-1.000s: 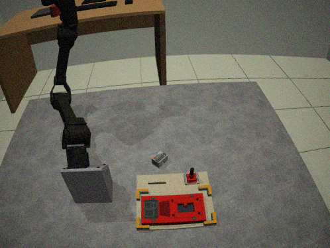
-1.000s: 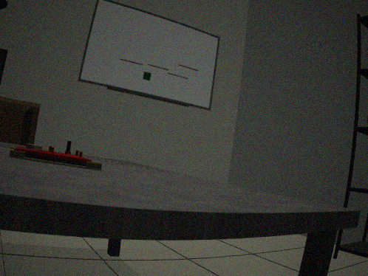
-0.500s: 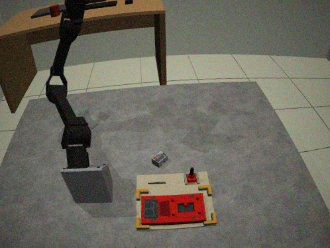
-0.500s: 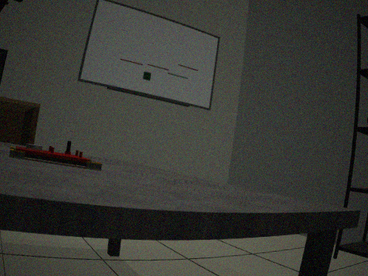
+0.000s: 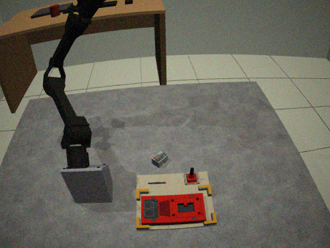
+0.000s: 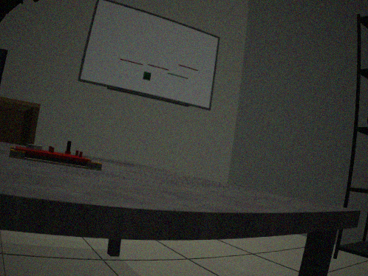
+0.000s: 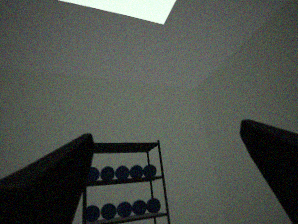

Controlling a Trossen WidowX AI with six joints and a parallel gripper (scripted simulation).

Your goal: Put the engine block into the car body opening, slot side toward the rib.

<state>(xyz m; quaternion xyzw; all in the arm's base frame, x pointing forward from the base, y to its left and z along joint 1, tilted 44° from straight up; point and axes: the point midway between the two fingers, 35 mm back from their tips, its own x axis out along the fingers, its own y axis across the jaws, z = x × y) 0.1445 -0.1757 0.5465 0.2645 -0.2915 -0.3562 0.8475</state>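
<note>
My gripper tip is now 90 mm short of the grey engine block, 120 mm to the left of it and 670 mm above it.
</note>
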